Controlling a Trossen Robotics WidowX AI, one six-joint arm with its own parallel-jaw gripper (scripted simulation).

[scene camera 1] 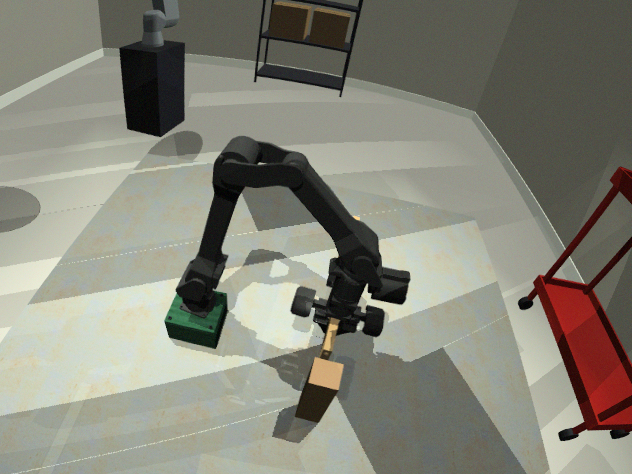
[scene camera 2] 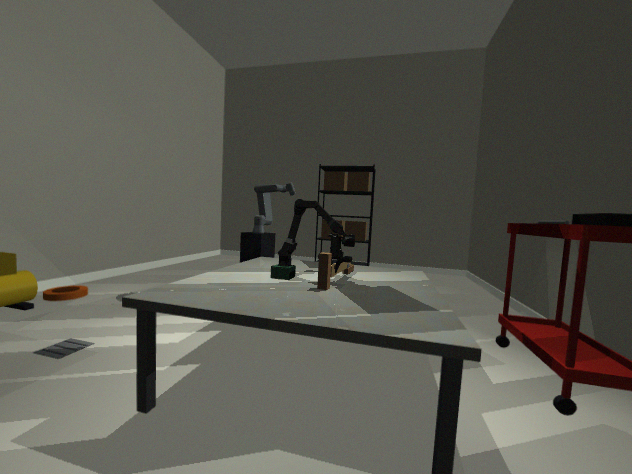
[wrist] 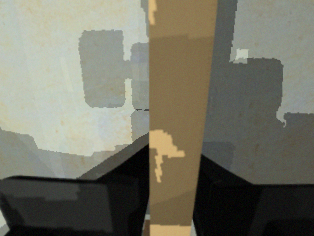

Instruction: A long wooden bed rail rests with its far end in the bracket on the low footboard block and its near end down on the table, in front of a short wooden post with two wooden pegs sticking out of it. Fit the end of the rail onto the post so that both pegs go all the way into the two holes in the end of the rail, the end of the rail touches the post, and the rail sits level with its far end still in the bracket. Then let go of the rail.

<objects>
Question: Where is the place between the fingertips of the gripper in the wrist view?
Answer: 167, 149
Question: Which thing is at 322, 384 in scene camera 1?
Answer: A wooden post.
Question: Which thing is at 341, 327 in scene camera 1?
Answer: The gripper.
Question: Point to a wooden rail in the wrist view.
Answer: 180, 46
</objects>
